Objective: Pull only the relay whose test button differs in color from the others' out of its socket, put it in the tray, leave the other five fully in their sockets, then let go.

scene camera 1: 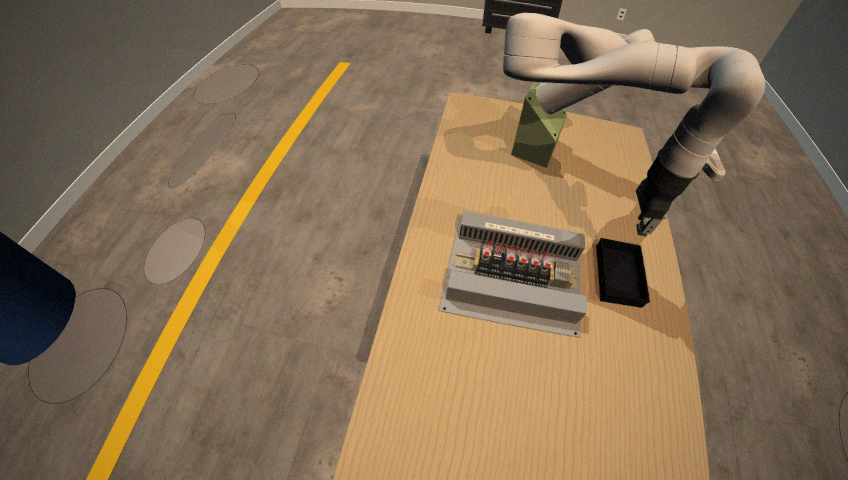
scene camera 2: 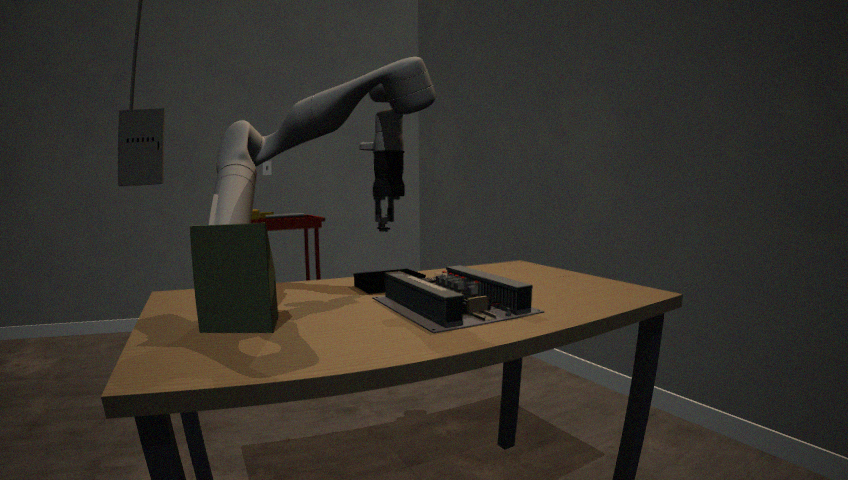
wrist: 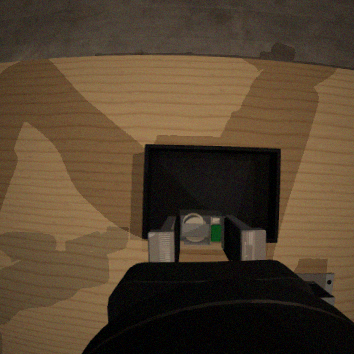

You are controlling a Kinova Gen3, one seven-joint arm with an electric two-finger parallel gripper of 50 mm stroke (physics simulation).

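Where they show: gripper, fingertip midpoint: (scene camera 1: pixel 644 225) (scene camera 2: pixel 384 221) (wrist: pixel 200 231); arm's base at its link origin: (scene camera 1: pixel 545 99) (scene camera 2: pixel 227 243).
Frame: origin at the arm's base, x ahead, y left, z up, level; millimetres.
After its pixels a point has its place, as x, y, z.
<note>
A clear relay (wrist: pixel 194 234) {415, 231, 25} (scene camera 2: pixel 383 227) {413, 222, -6} with a green test button is between the fingers of my gripper (wrist: pixel 200 231) {419, 230, 8} (scene camera 1: pixel 646 224) {419, 230, 8} (scene camera 2: pixel 384 215) {419, 230, 8}, which is shut on it. The relay hangs upright, high above the table. In the wrist view it overlaps the near edge of the black tray (wrist: pixel 212 147) {433, 305, -134} (scene camera 1: pixel 621 302) {517, 250, -159} (scene camera 2: pixel 368 283) {359, 194, -142}; the tray's visible interior is empty. Several relays with red buttons, such as the end one (scene camera 1: pixel 486 255) {505, -91, -102}, stand in the socket row in scene camera 1. An empty socket (scene camera 1: pixel 497 260) {487, -62, -138} shows second from the left. Their exact seating is too small to tell.
Grey wiring ducts (scene camera 1: pixel 516 292) (scene camera 2: pixel 422 297) flank the socket row on a grey base plate (scene camera 1: pixel 511 321) {617, -7, -166} beside the tray. Terminal blocks (scene camera 1: pixel 561 272) {494, 85, -122} stand at the row's tray-side end. The arm's green pedestal (scene camera 1: pixel 532 139) {87, -16, -86} (scene camera 2: pixel 233 279) {7, -49, -64} stands on the wooden table (scene camera 1: pixel 523 392) {765, 39, -169}.
</note>
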